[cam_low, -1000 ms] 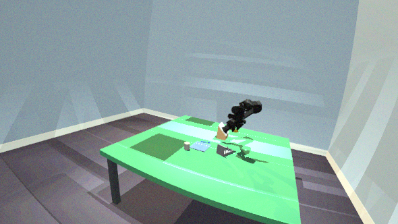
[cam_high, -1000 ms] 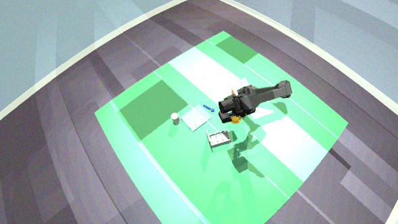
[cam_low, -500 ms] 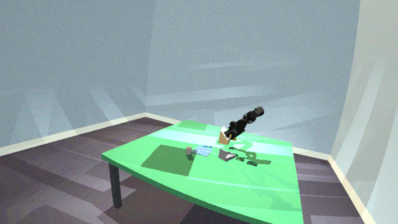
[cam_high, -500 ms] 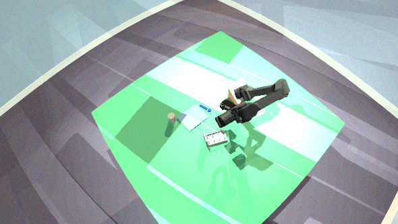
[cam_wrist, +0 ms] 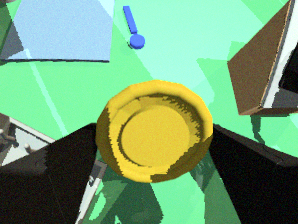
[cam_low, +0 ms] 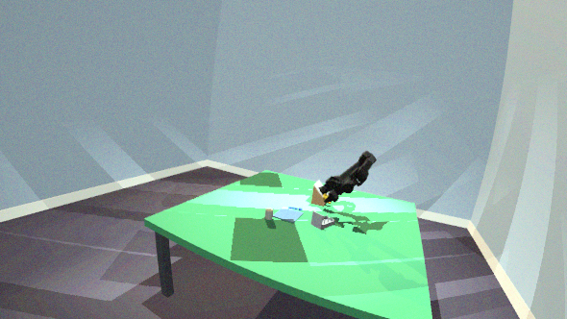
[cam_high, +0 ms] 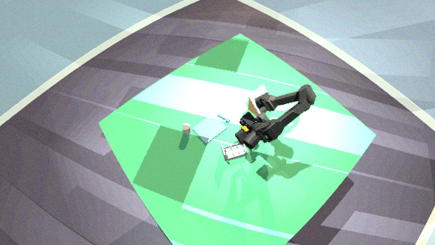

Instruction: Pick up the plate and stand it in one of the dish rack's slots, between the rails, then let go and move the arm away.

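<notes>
Right now my gripper tip is 10 cm short of the dish rack, 4 cm to the right of it and 8 cm above it. Round my gripper tip: plate (1 cm above); blue spoon (2 cm ahead, 17 cm to the right, 10 cm below); pale mat (13 cm ahead, 16 cm to the right, 10 cm below).
</notes>
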